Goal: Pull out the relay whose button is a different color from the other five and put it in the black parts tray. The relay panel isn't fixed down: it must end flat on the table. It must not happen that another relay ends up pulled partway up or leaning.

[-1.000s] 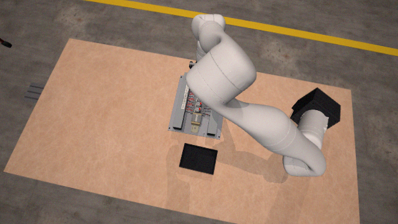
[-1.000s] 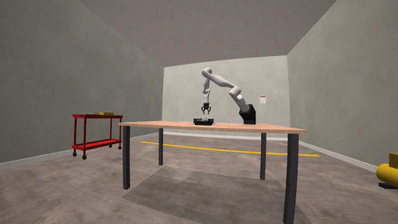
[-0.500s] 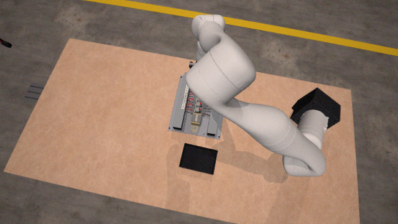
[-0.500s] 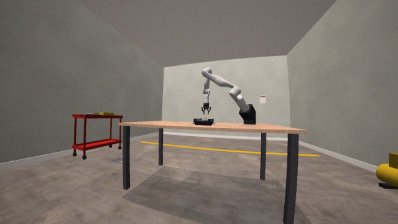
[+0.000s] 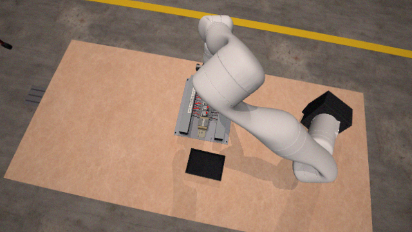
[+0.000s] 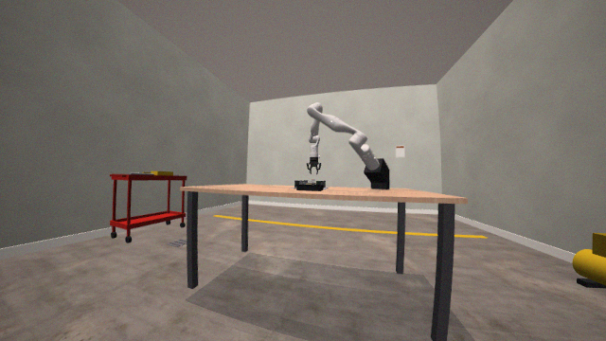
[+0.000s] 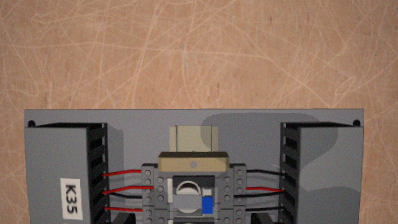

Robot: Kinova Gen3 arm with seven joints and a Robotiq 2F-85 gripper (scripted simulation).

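The dark relay lies 80 mm below my hand. From my hand the other things lie so: grey relay panel (100 mm to the left, 100 mm below, 40 mm behind); then black parts tray (340 mm to the left, 170 mm behind, 120 mm below).
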